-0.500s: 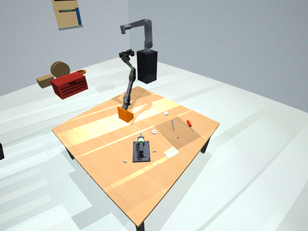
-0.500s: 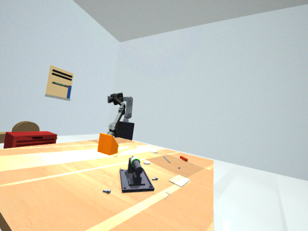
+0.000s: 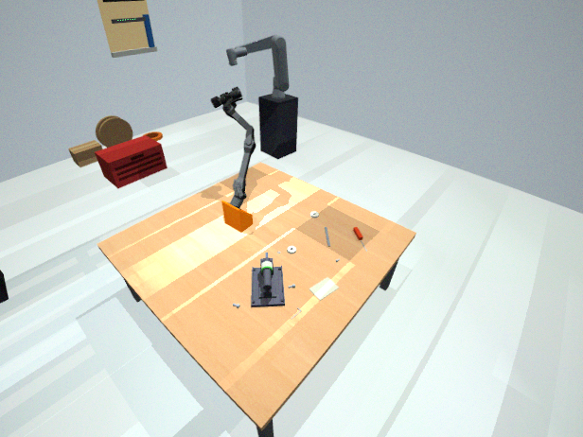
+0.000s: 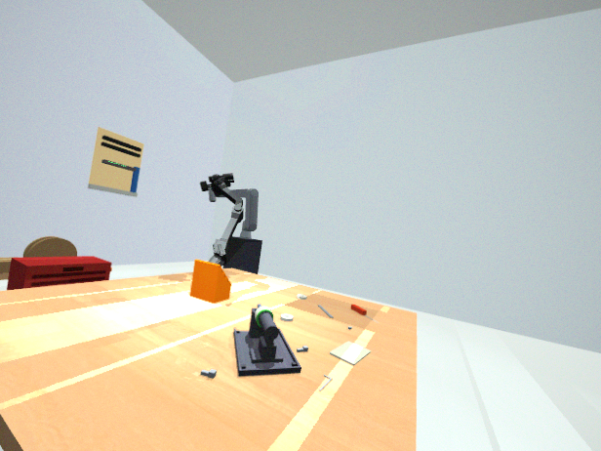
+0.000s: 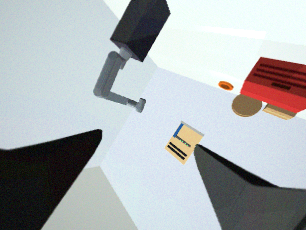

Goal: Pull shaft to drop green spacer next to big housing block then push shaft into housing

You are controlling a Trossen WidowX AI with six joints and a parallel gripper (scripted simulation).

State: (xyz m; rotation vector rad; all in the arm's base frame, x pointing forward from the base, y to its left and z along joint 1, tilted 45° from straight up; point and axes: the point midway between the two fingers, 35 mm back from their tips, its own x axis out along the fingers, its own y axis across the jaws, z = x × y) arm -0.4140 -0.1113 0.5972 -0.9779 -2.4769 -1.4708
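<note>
Right now the grey-blue shaft is 93 cm ahead of my gripper tip, 50 cm to the right of it and 49 cm below it. The rest, counted from my gripper tip: white disc (77 cm ahead, 3 cm to the left, 57 cm below); red screwdriver (110 cm ahead, 4 cm to the left, 57 cm below); green spacer (95 cm ahead, 52 cm to the right, 49 cm below).
</note>
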